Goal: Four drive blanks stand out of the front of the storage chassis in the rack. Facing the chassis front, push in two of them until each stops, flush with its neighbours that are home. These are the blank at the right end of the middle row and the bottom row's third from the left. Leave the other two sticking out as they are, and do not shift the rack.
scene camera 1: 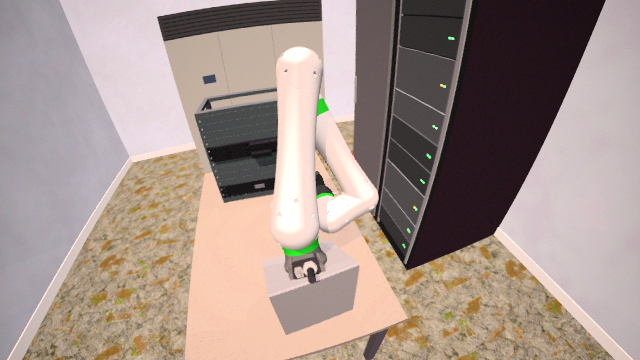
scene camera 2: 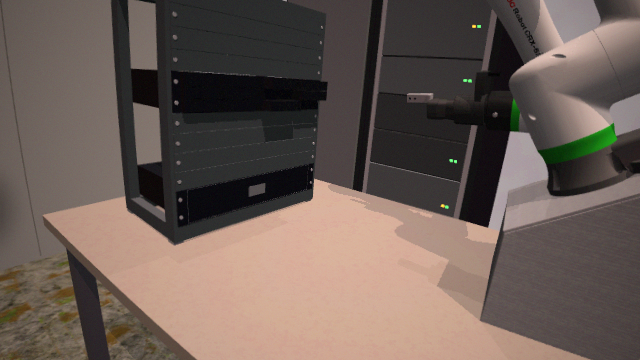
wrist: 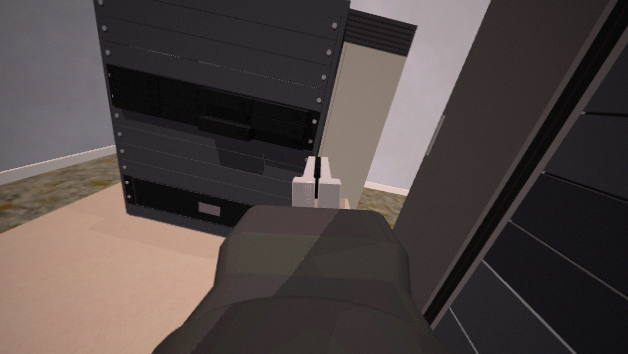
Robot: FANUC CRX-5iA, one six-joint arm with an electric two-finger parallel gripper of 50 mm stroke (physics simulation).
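Pixels of known places: gripper, fingertip midpoint: (scene camera 2: 408, 97) (wrist: 317, 169); arm's base, link origin: (scene camera 1: 306, 263) (scene camera 2: 591, 180).
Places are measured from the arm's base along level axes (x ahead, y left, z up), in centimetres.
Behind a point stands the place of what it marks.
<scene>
The dark rack (scene camera 1: 200, 125) @[x 70.7, y 44.8, z 26.7 cm] (scene camera 2: 168, 150) @[x 71.3, y 46.5, z -3.8 cm] (wrist: 150, 216) @[x 71.3, y 39.1, z -25.3 cm] stands at the table's far end, with the black storage chassis (scene camera 1: 230, 151) @[x 70.0, y 32.5, z 9.5 cm] (scene camera 2: 215, 94) @[x 69.8, y 35.7, z 8.5 cm] (wrist: 135, 90) @[x 69.7, y 37.6, z 9.1 cm] across its middle. A bottom-row blank (wrist: 225, 128) @[x 67.5, y 15.1, z 6.2 cm] clearly sticks out right of the chassis centre in the wrist view. Another dark part (scene camera 2: 321, 91) @[x 68.3, y 1.7, z 10.1 cm] juts out at the chassis's right end in scene view 2. Other blanks are too dark to separate; rows are hard to tell. My gripper (scene camera 2: 411, 97) @[x 44.3, y -6.6, z 10.6 cm] (wrist: 317, 169) @[x 44.3, y -6.6, z 10.6 cm] is shut and empty, apart from the rack front. In the wrist view its tips appear over the rack's right edge, below the chassis. The arm hides it in scene view 1.
A black unit with a grey label (scene camera 1: 259, 186) @[x 72.1, y 21.5, z -18.3 cm] (scene camera 2: 257, 189) @[x 72.1, y 21.3, z -17.9 cm] (wrist: 209, 208) @[x 72.1, y 21.3, z -17.7 cm] sits low in the rack. A tall server cabinet (scene camera 1: 500, 125) stands right of the table (scene camera 1: 225, 280) @[x 14.6, y 38.7, z -27.2 cm] (scene camera 2: 310, 280) @[x 40.1, y 31.4, z -27.1 cm] (wrist: 100, 280) @[x 52.7, y 32.0, z -27.1 cm]. My arm stands on a grey block (scene camera 1: 315, 305) @[x -11.4, y -1.0, z -9.6 cm] (scene camera 2: 570, 265) @[x -0.9, y 14.9, z -11.6 cm].
</scene>
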